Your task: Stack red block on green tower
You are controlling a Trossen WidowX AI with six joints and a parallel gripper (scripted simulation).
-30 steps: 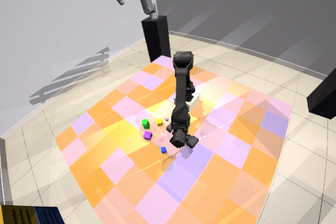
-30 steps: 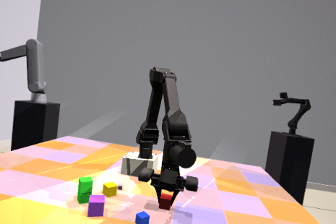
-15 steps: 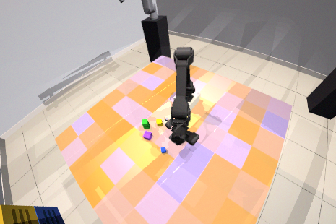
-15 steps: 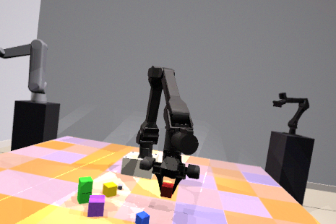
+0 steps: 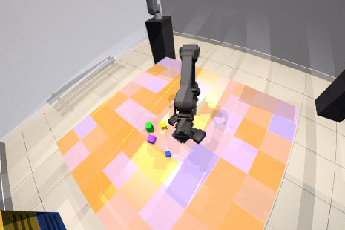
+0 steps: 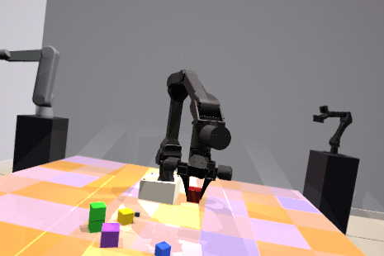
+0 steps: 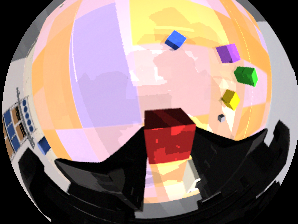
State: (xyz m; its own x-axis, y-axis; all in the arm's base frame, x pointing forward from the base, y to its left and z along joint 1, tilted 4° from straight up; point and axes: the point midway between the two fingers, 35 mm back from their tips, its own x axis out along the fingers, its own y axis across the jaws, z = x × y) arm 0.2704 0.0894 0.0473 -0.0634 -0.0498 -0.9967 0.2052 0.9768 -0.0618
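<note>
The purple block lies 20 cm to the right of my gripper tip, 9 cm below it and 7 cm ahead of it. The rest, counted from my gripper tip: blue block (11 cm ahead, 10 cm below, 7 cm to the right); then red block (1 cm above); then tiny dark cube (16 cm to the right, 10 cm below, 9 cm behind).
</note>
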